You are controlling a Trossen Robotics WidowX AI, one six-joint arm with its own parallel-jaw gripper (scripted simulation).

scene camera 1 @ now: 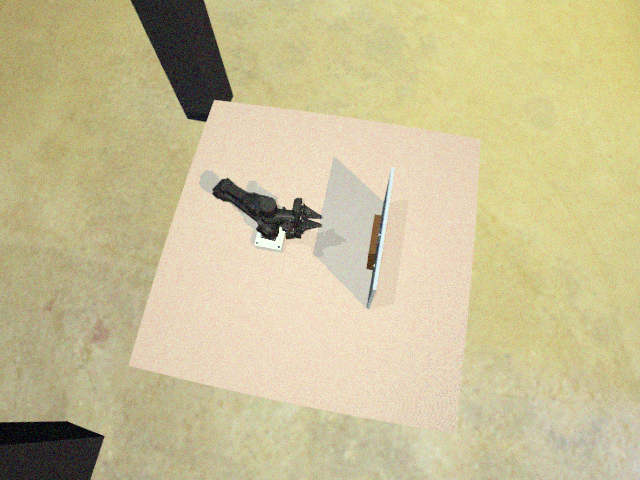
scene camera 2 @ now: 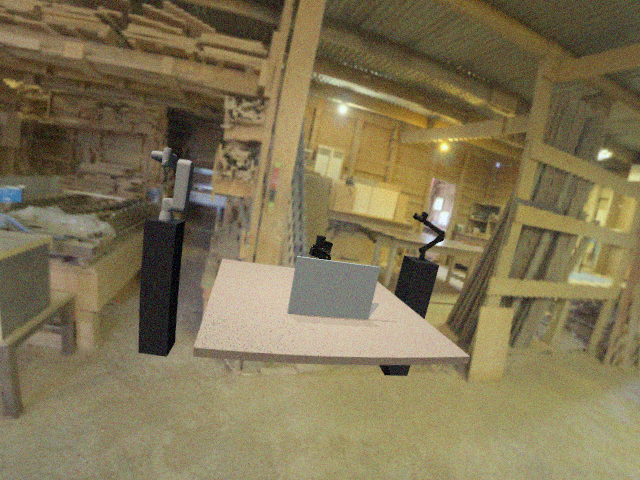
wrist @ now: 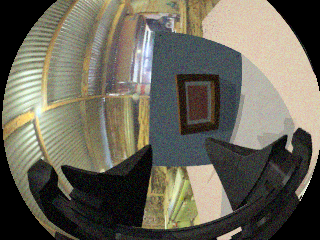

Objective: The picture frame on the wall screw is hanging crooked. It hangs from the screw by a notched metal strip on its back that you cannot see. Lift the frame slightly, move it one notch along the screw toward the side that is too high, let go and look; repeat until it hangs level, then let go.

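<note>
A wall panel (scene camera 2: 320, 287) is in my sight, and I find it again in scene camera 1 (scene camera 1: 374, 281) and in the wrist view (wrist: 173, 53). There is a picture frame (wrist: 198, 96) as well, though scene camera 2 does not show it, since the frame is hidden by the wall panel. As for my gripper (scene camera 1: 321, 221), I see it in the wrist view (wrist: 179, 145) too.
</note>
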